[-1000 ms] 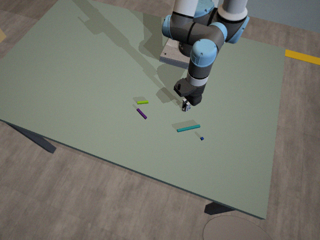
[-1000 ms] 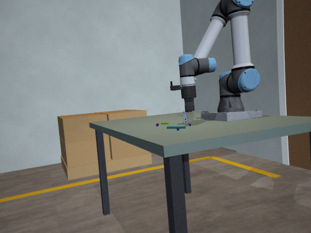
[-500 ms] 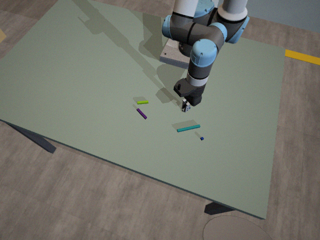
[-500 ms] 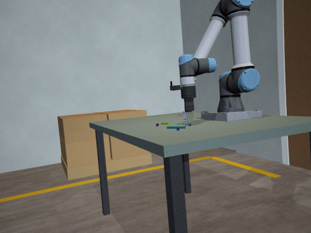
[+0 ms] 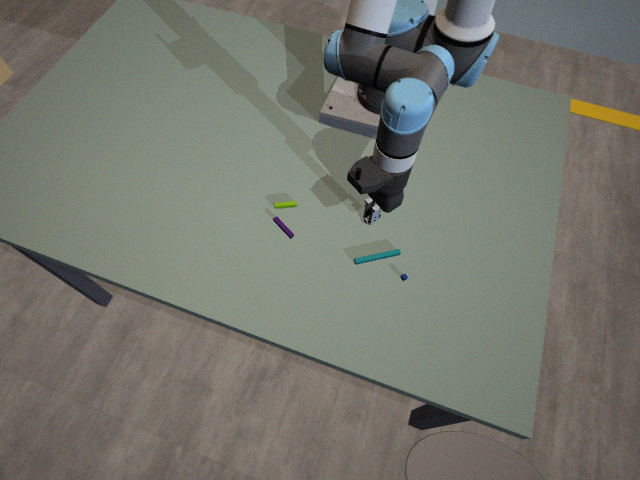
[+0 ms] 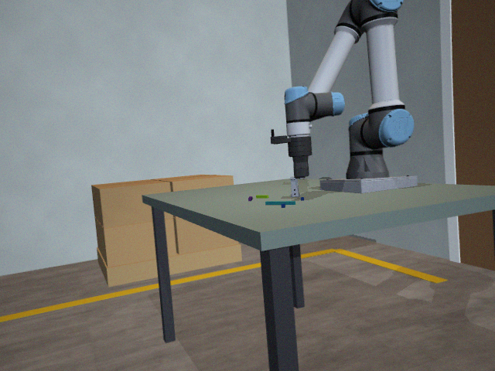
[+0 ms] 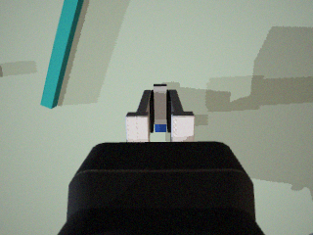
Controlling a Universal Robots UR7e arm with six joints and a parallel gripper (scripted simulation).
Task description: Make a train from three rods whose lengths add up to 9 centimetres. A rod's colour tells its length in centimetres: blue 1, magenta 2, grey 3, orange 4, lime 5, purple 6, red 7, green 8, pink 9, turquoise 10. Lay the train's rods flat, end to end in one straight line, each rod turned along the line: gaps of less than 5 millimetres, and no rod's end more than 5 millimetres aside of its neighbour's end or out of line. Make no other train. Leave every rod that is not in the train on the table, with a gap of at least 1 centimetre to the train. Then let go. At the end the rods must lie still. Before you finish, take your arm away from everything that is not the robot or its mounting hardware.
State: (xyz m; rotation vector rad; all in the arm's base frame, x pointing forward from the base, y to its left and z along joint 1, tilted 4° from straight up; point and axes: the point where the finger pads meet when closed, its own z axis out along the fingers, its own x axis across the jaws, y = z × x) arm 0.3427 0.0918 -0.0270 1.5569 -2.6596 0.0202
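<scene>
Right now the lime rod is 190 mm to the right of my hand, 40 mm ahead of it and 30 mm below it. The rest, counted from my hand: purple rod: 170 mm to the right, 100 mm ahead, 30 mm below; then turquoise rod: 80 mm ahead, 50 mm to the left, 30 mm below; then grey rod: 10 mm below.
</scene>
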